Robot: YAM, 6 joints.
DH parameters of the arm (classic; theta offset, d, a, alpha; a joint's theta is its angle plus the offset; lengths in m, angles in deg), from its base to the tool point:
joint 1: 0 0.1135 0.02 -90
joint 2: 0 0 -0.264 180
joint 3: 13.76 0 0.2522 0
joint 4: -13.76 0 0.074 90
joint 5: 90 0 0 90
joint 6: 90 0.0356 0 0
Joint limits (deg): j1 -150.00..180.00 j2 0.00..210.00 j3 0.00..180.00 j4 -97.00..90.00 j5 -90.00..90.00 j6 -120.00..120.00
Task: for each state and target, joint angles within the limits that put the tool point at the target. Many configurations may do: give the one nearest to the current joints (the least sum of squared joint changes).
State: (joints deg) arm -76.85 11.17 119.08 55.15 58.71 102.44
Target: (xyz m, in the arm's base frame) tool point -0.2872 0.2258 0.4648
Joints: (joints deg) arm -43.22 11.62 99.82 56.68 64.47 102.44
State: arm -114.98 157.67 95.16 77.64 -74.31 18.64
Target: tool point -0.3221 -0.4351 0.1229
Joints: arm -130.09 154.07 105.39 75.42 -71.68 18.64
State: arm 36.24 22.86 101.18 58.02 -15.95 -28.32
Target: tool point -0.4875 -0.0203 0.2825
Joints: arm 3.87 0.00 110.94 90.00 -20.88 -28.32
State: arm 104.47 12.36 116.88 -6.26 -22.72 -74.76
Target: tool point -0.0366 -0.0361 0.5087
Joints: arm 72.05 23.37 77.89 -20.56 -41.72 -74.76
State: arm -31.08 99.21 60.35 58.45 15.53 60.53
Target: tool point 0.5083 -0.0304 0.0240
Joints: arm -2.62 149.10 83.96 50.22 11.49 60.53
